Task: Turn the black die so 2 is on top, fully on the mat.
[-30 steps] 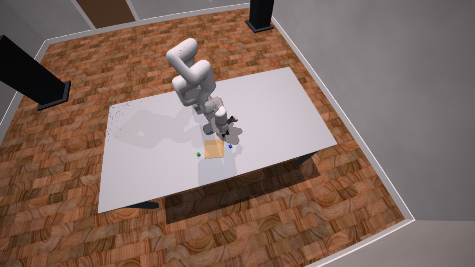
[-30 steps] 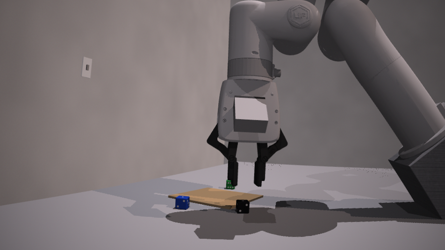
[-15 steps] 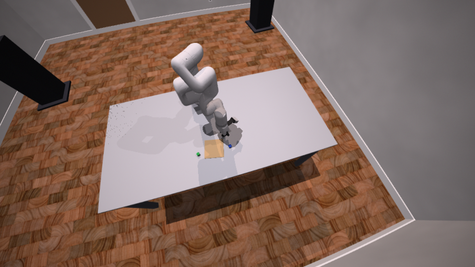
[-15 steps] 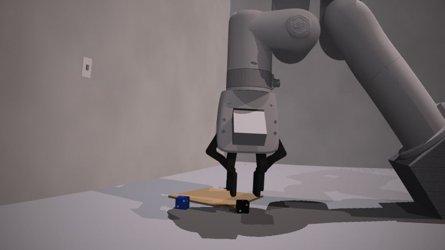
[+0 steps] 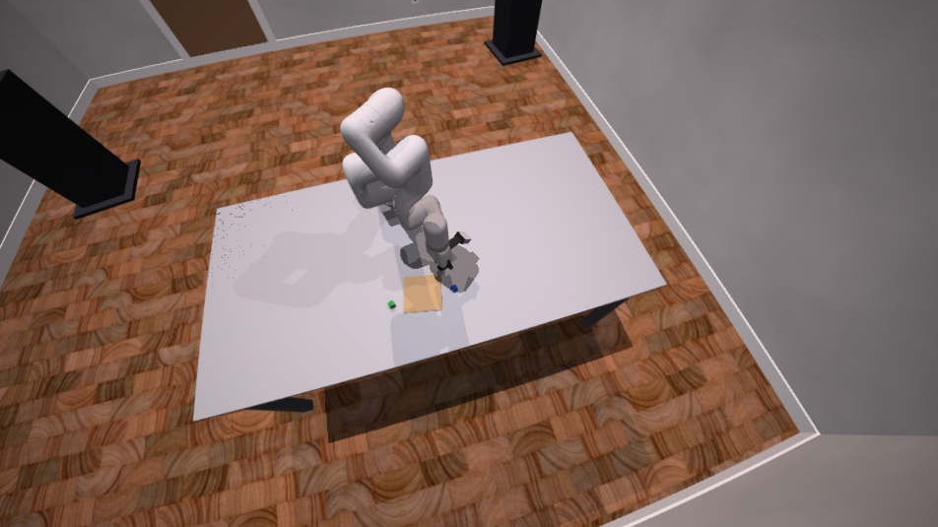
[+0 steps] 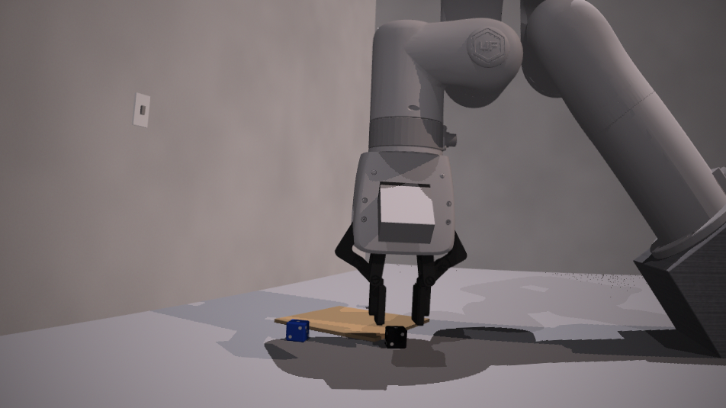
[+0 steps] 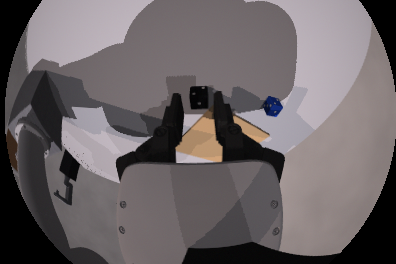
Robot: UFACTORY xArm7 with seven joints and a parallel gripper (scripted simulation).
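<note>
The black die lies 1 cm to the right of my hand and 4 cm below it. Round my hand: green die (7 cm ahead, 23 cm to the right, 4 cm below); blue die (10 cm ahead, 1 cm to the left, 4 cm below); tan mat (7 cm ahead, 10 cm to the right, 4 cm below).
</note>
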